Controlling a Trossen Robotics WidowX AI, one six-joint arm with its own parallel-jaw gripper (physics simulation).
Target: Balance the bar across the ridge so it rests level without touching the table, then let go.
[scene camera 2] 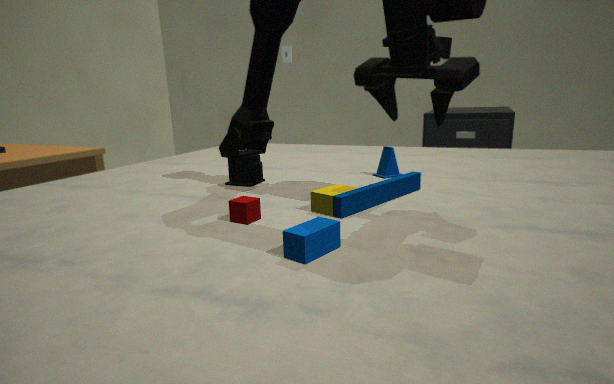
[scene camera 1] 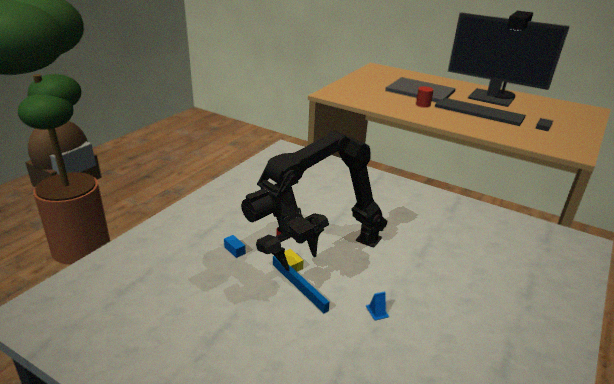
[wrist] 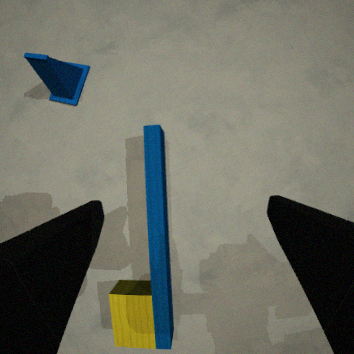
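Where they show: gripper, fingertip midpoint: (scene camera 2: pixel 416 122) (scene camera 1: pixel 301 263) (wrist: pixel 186 206); arm's base, link origin: (scene camera 2: pixel 245 182) (scene camera 1: pixel 368 239).
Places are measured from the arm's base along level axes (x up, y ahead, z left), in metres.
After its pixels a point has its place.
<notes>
A long blue bar (scene camera 1: pixel 304 287) @(x 0.027, y 0.332, z -0.036 m) (scene camera 2: pixel 380 194) @(x 0.017, y 0.315, z -0.082 m) (wrist: pixel 158 225) @(x 0.033, y 0.322, z -0.048 m) lies flat on the table. One end of its side is against or very close to a yellow block (scene camera 1: pixel 294 260) @(x 0.033, y 0.259, z -0.116 m) (scene camera 2: pixel 322 201) @(x 0.021, y 0.244, z -0.166 m) (wrist: pixel 132 320) @(x 0.033, y 0.254, z -0.133 m). The blue ridge (scene camera 1: pixel 378 306) @(x 0.032, y 0.289, z 0.161 m) (scene camera 2: pixel 388 162) @(x 0.033, y 0.281, z 0.139 m) (wrist: pixel 65 82) @(x 0.025, y 0.282, z 0.139 m) stands upright on its base, apart from the bar, with nothing on it. My gripper (scene camera 1: pixel 301 262) @(x 0.132, y 0.362, z -0.031 m) (scene camera 2: pixel 417 122) @(x 0.132, y 0.362, z -0.031 m) (wrist: pixel 186 206) @(x 0.132, y 0.362, z -0.031 m) is open and empty above the bar. In the wrist view the bar runs lengthwise between the two fingers, nearer the left one, and roughly parallel to the viewing direction's vertical.
A blue block (scene camera 1: pixel 234 246) @(x 0.033, y 0.305, z -0.298 m) (scene camera 2: pixel 312 241) @(x 0.023, y 0.298, z -0.336 m) lies beyond the bar's yellow-block end. A red cube (scene camera 2: pixel 244 210) @(x 0.022, y 0.154, z -0.249 m) stands near the arm's base; in scene camera 1 the gripper mostly hides it. A wooden desk (scene camera 1: pixel 400 117) with a monitor (scene camera 1: pixel 505 50) stands behind the table.
</notes>
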